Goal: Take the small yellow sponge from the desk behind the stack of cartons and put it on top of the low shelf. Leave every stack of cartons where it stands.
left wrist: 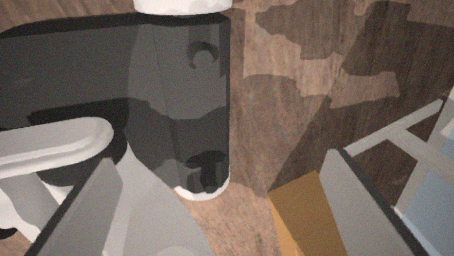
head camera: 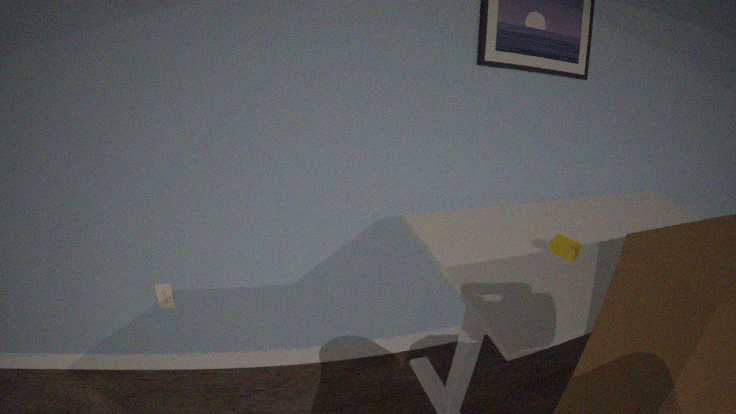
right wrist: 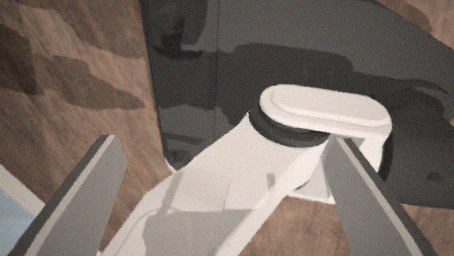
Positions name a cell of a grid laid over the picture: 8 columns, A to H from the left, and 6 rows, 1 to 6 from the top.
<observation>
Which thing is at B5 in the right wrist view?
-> My right gripper.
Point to a white desk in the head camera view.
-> At F5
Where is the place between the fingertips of my left gripper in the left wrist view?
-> D4
</observation>
